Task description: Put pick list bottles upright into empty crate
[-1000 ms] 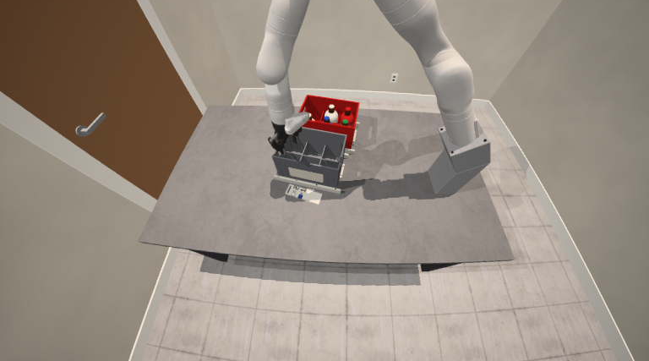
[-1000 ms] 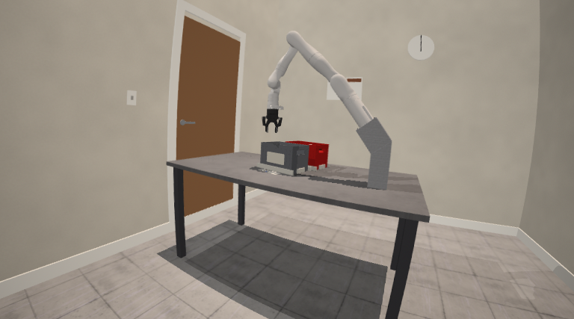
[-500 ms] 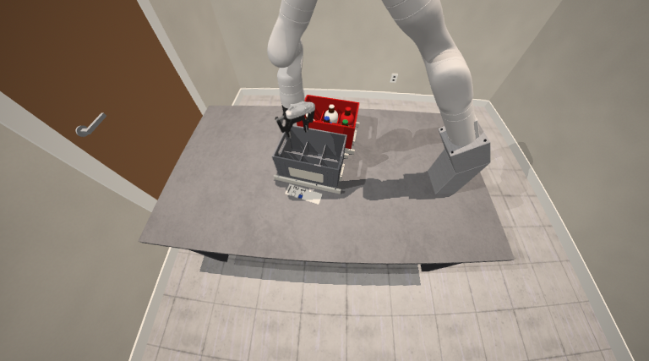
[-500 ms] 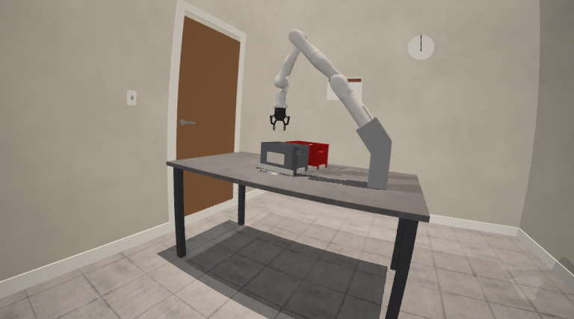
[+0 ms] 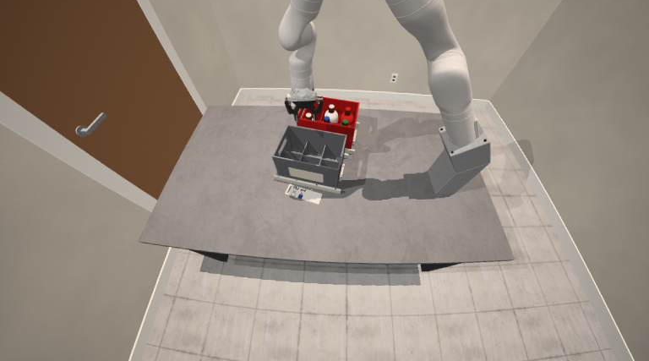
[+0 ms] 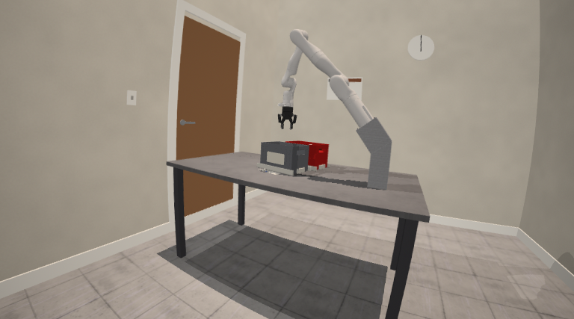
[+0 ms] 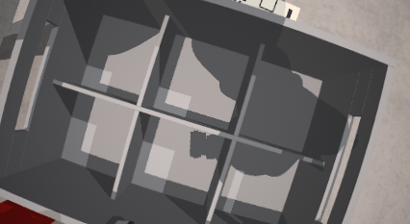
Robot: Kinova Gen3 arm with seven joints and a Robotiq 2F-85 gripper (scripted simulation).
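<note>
The blue-label bottle is 8 cm behind my hand, 13 cm to the right of it and 20 cm below it. Also, from my hand: red crate: 8 cm behind, 18 cm to the right, 20 cm below; then green-label bottle: 16 cm behind, 12 cm to the right, 20 cm below; then grey crate: 2 cm behind, 4 cm to the left, 20 cm below.
</note>
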